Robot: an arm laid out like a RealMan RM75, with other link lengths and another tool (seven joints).
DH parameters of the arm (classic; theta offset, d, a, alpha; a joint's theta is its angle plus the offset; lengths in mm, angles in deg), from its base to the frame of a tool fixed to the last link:
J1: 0 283.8 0 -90
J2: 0 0 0 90
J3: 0 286.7 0 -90
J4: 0 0 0 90
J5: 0 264.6 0 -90
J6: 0 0 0 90
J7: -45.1 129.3 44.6 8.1
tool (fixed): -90 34.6 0 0
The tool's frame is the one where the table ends.
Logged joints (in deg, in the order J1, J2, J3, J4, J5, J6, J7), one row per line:
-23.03, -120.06, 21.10, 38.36, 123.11, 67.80, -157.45
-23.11, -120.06, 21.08, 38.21, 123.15, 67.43, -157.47
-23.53, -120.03, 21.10, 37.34, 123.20, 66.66, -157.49
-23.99, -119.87, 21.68, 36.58, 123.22, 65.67, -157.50
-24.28, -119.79, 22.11, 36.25, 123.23, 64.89, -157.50
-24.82, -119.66, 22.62, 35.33, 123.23, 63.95, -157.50
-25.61, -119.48, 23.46, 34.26, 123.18, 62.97, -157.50
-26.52, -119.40, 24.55, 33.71, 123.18, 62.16, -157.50
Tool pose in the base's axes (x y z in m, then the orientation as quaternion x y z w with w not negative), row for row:
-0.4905, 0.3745, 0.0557, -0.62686, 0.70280, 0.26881, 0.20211
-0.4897, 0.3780, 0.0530, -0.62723, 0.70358, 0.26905, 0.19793
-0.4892, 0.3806, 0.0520, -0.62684, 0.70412, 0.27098, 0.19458
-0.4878, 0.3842, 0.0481, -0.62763, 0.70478, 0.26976, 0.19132
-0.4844, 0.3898, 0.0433, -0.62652, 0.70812, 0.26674, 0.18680
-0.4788, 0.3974, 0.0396, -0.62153, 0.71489, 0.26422, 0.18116
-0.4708, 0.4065, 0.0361, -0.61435, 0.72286, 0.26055, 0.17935
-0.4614, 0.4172, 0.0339, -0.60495, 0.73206, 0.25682, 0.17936
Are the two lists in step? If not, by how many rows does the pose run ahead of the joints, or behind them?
The pose runs 2 rows ahead of the joints: the pose in row i belongs to the joints in row i + 2.
